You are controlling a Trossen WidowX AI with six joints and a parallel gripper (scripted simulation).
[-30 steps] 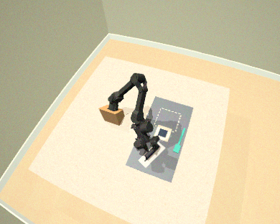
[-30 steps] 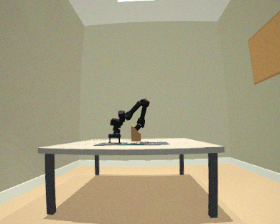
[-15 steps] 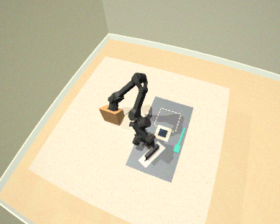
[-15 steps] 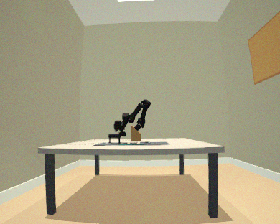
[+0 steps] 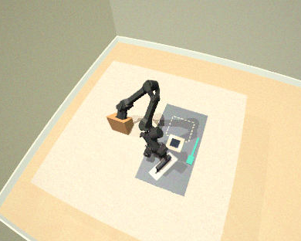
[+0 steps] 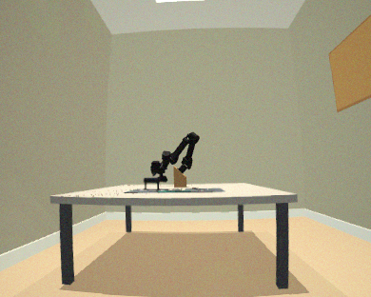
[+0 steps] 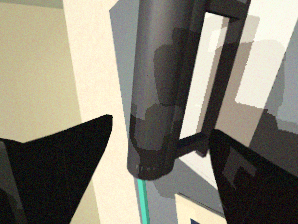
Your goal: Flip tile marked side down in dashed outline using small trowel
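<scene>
Now: gripper tip 16 cm to the right of the white tile, 7 cm above it and 1 cm short of it. From my gripper tip the other things lie so: teal trowel 15 cm to the left, 15 cm ahead, 7 cm below; then grey mat 16 cm to the left, 10 cm below, 1 cm ahead.
</scene>
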